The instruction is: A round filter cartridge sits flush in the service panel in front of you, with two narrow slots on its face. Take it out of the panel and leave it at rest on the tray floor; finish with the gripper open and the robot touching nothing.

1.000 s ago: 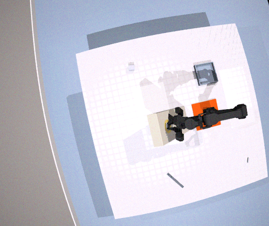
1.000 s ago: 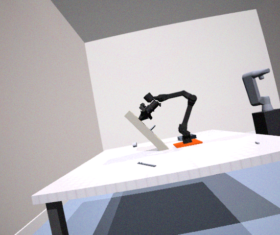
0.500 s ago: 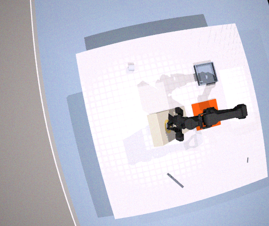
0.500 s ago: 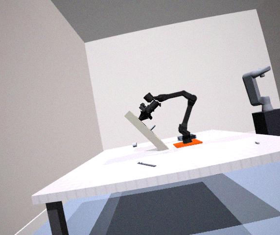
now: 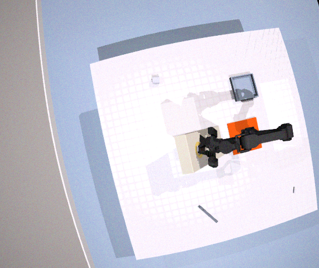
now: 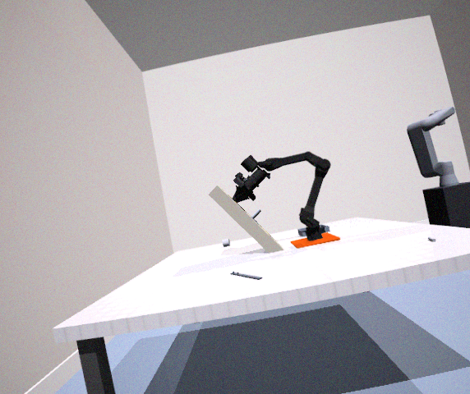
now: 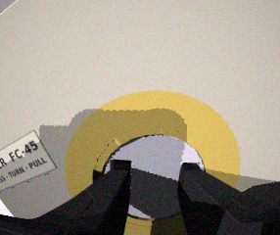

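The beige service panel lies 4 cm behind my gripper tip and 8 cm below it. Round my gripper tip: tray 39 cm behind, 31 cm to the right, 25 cm below; round filter cartridge 1 cm ahead, 1 cm below.
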